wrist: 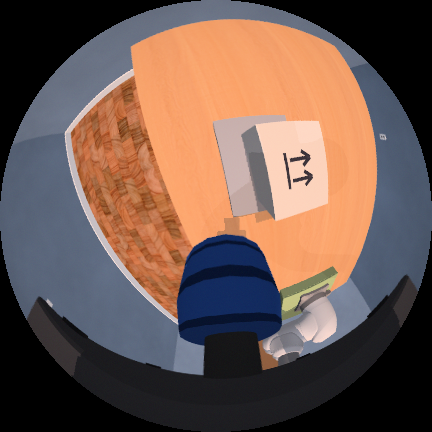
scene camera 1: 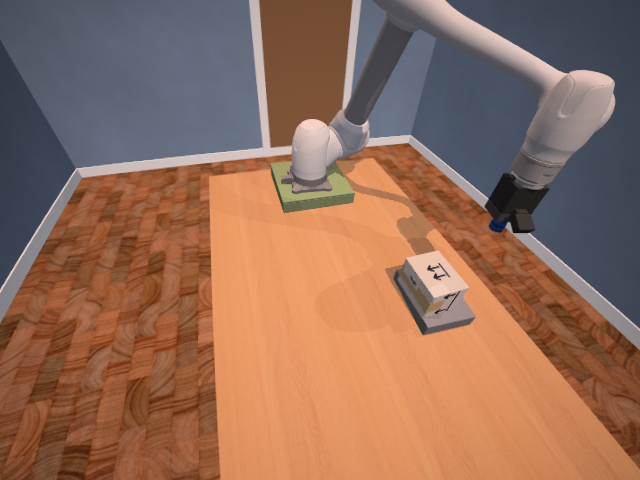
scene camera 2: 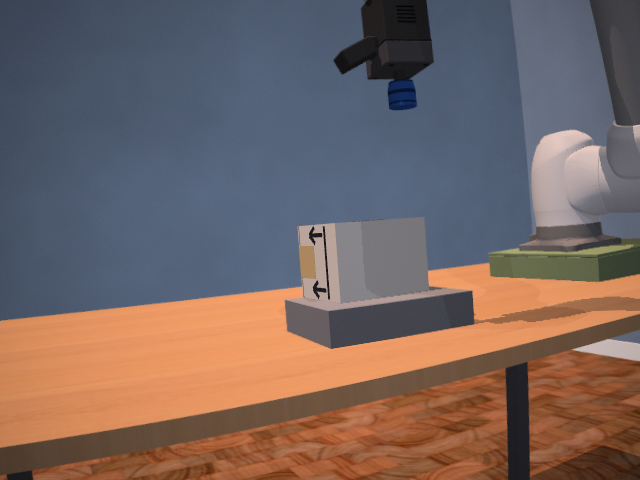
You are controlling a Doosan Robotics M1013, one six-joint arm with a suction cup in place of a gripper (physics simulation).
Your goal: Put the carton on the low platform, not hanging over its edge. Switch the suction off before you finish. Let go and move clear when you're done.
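Note:
A white carton with black arrows and a tan patch stands upright on the low grey platform. Its base rests on the platform top, and no overhang shows in the scene views. A strip of platform shows along its near side in scene camera 2. My gripper, a blue suction cup, is open and holds nothing. It hangs high above the carton, well apart from it, and off to the arm-base side. The carton's far lower edge is hidden in scene camera 2.
The wooden table carries the platform near one long edge. The arm's base stands on a green block at the table's far end. Blue walls and a brown door stand behind it.

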